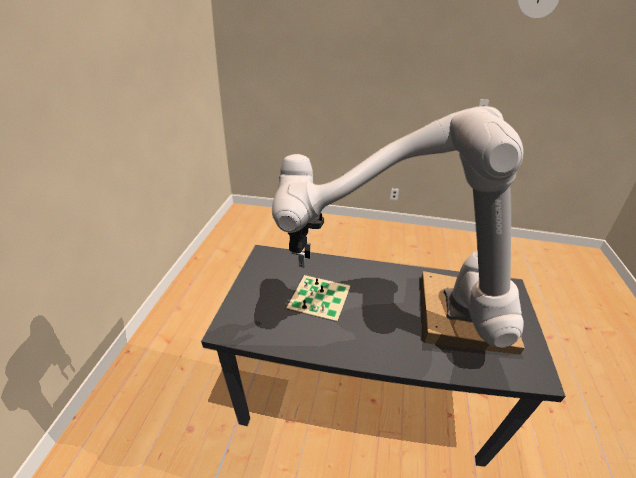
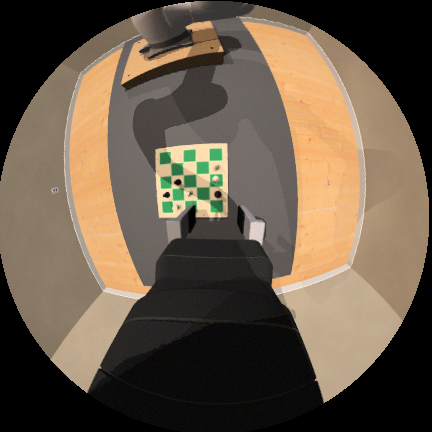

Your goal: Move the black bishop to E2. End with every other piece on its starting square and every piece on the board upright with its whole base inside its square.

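Seen in the pictures: gripper, between the fingertips: (image 1: 304, 262) (image 2: 216, 213); arm's base, origin of its link: (image 1: 465, 307) (image 2: 170, 42).
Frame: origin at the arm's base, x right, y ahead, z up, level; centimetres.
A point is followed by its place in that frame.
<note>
The black bishop (image 1: 304, 304) @(x -10.5, y 66.8, z -2.0 cm) (image 2: 217, 194) @(x -10.4, y 66.6, z 0.1 cm) appears to stand upright on E2 of the green and cream board (image 1: 332, 313) @(x -11.2, y 54.8, z -3.7 cm) (image 2: 176, 155) @(x 0.4, y 53.8, z -3.7 cm), though it is too small to read its shape surely. Its base looks inside the square. My gripper (image 1: 304, 258) @(x -10.4, y 66.6, z 20.6 cm) (image 2: 216, 213) @(x -10.4, y 66.6, z 20.6 cm) is open and empty, high above the board's row 1 side, well clear of the pieces. Two other black pieces stand on B3 (image 2: 177, 182) @(x 0.5, y 62.0, z -1.6 cm) and A2 (image 2: 166, 194) @(x 4.7, y 64.9, z -2.5 cm). White pieces stand on E4 (image 2: 217, 167) @(x -11.2, y 59.3, z -2.9 cm), E3 (image 2: 215, 179) @(x -10.3, y 62.6, z -0.7 cm), C2 (image 2: 190, 193) @(x -2.5, y 65.7, z -3.1 cm) and B1 (image 2: 178, 207) @(x 1.8, y 69.4, z -3.0 cm). The left finger hides part of row 1.
The board lies on the dark table (image 1: 380, 354) @(x -27.2, y 33.7, z -4.3 cm) (image 2: 250, 100) @(x -24.3, y 37.2, z -4.3 cm). The robot's base stands on a wooden block (image 1: 431, 308) @(x -4.7, y 15.2, z 1.2 cm) (image 2: 210, 37) @(x -15.6, y 4.3, z 1.2 cm) at the far end from the gripper. Arm shadows fall across the table and part of the board.
</note>
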